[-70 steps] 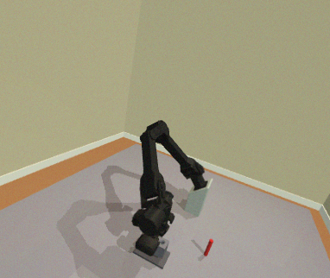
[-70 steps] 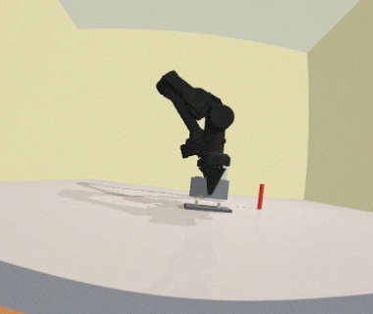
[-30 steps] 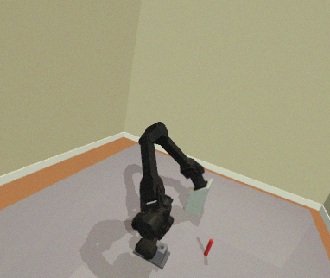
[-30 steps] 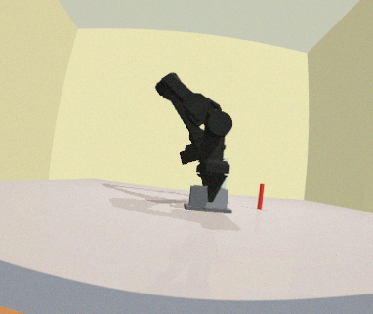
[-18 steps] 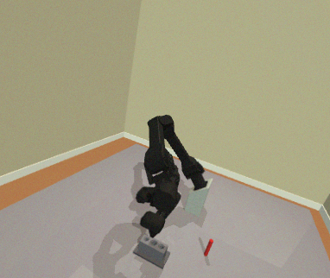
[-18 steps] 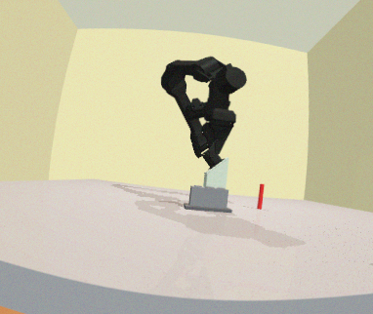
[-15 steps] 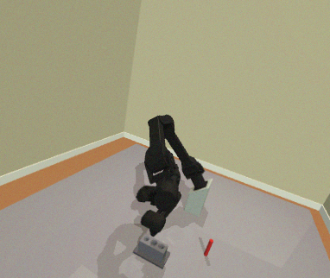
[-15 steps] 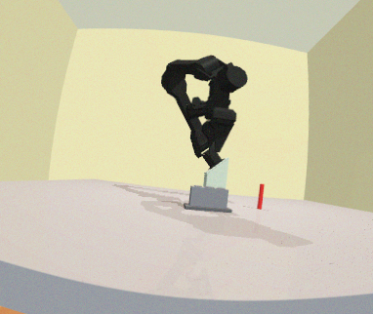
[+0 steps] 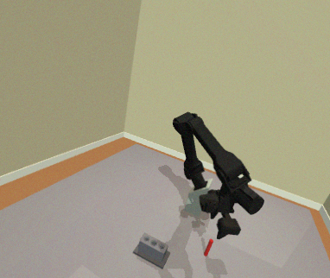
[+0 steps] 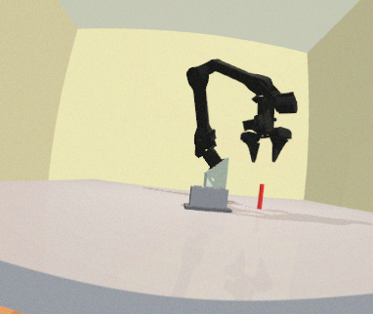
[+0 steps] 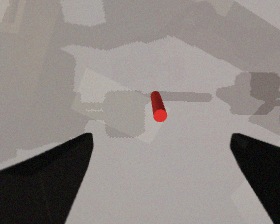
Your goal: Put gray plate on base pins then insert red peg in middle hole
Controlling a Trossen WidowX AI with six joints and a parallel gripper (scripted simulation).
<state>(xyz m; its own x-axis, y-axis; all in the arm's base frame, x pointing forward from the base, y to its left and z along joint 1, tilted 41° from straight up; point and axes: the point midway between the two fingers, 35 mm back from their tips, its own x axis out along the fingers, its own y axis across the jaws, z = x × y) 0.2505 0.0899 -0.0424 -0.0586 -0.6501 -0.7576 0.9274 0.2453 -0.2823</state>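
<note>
Right now my gripper tip is 10 mm past the red peg, 10 mm to the right of it and 110 mm above it. Also, from my gripper tip: pin base 90 mm ahead, 180 mm to the right, 140 mm below; then gray plate 90 mm ahead, 180 mm to the right, 100 mm below.
</note>
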